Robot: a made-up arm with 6 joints.
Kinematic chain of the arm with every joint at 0, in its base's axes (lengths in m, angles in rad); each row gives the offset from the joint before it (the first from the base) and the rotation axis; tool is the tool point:
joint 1: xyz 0 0 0.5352 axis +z
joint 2: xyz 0 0 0 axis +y
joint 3: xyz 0 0 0.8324 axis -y
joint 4: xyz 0 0 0 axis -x
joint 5: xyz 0.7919 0 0 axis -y
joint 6: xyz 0 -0.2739 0 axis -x
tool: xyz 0 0 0
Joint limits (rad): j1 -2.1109..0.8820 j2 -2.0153..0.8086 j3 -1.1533..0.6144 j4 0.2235..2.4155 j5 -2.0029..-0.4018 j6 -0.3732..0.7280
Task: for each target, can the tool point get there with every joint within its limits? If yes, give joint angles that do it. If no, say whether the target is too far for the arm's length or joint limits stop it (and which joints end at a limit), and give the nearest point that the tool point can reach.
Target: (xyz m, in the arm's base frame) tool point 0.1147 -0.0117 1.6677
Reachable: yes | joints -0.5040 -0.7304 -0.4000 1.7362 -0.9042 0.5976
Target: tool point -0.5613 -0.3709 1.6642
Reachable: yes | joints 0.5987 -1.2051 -0.0923 1.6071 -1.3495 0.5390
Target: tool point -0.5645 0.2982 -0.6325
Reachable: no: joint limits stop it (at a limit: joint 1, joint 2, joint 3, joint 4) | nearest point -0.4123 -0.1683 0.3547 | short by 1.102 m
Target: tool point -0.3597 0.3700 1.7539
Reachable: yes | joints -1.1451 -1.0263 0.0042 0.8787 -1.2817 0.2512
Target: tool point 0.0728 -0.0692 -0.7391
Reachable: no: joint limits stop it (at a limit: joint 2, joint 3) | nearest point 0.4011 -0.3813 0.2735 | short by 1.109 m
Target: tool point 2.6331 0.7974 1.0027
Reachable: no: too far | nearest point 1.3772 0.4171 1.0682 | short by 1.314 m
